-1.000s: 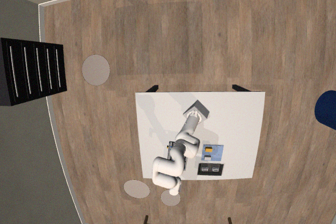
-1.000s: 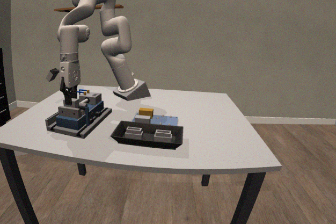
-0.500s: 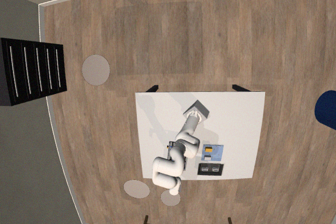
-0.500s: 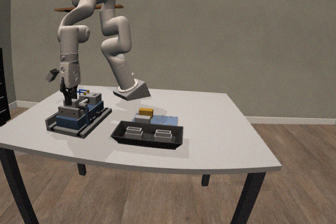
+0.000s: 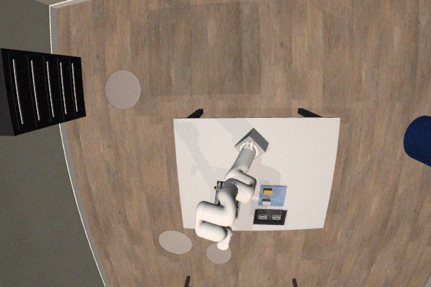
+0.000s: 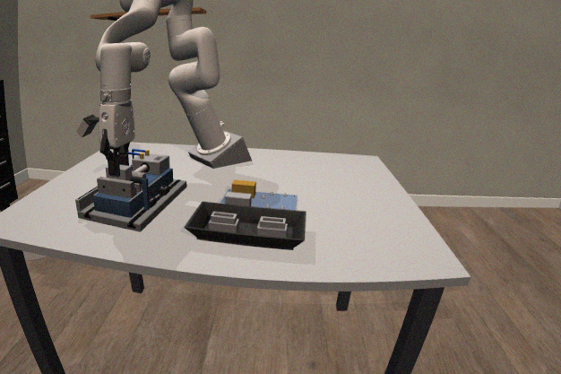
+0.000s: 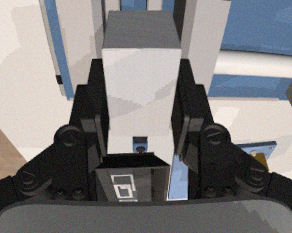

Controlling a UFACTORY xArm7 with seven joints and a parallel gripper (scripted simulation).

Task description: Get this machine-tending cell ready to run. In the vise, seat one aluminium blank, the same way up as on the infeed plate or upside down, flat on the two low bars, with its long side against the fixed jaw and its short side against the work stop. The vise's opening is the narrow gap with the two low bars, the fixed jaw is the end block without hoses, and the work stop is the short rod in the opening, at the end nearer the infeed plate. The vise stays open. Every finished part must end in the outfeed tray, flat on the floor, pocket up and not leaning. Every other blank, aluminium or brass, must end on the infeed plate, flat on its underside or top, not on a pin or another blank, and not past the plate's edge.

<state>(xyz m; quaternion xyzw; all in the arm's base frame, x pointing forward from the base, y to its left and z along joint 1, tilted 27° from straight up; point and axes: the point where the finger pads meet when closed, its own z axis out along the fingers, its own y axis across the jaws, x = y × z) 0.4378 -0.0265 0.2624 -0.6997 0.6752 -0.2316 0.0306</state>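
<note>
Now: the aluminium blank 20 mm below my hand. Round my hand: brass blank: 280 mm to the left, 190 mm behind, 100 mm below.
</note>
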